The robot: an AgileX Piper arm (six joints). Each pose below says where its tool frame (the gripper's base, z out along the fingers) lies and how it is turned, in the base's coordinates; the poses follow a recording.
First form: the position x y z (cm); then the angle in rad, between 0 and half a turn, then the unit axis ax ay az.
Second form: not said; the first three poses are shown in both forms.
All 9 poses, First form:
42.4 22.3 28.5 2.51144 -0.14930 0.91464 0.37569
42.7 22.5 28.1 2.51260 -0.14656 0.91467 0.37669
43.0 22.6 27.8 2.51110 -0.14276 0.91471 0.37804
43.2 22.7 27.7 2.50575 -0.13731 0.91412 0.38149
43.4 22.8 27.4 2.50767 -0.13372 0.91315 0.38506
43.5 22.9 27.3 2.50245 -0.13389 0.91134 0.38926
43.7 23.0 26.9 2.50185 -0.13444 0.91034 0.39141
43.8 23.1 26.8 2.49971 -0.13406 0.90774 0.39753
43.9 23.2 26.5 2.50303 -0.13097 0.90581 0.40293
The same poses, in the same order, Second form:
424 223 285 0.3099 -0.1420 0.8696 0.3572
427 225 281 0.3093 -0.1394 0.8698 0.3582
430 226 278 0.3101 -0.1357 0.8696 0.3594
432 227 277 0.3126 -0.1304 0.8683 0.3624
434 228 274 0.3117 -0.1271 0.8677 0.3659
435 229 273 0.3142 -0.1271 0.8652 0.3696
437 230 269 0.3144 -0.1276 0.8642 0.3716
438 231 268 0.3155 -0.1272 0.8614 0.3772
439 232 265 0.3139 -0.1244 0.8600 0.3826

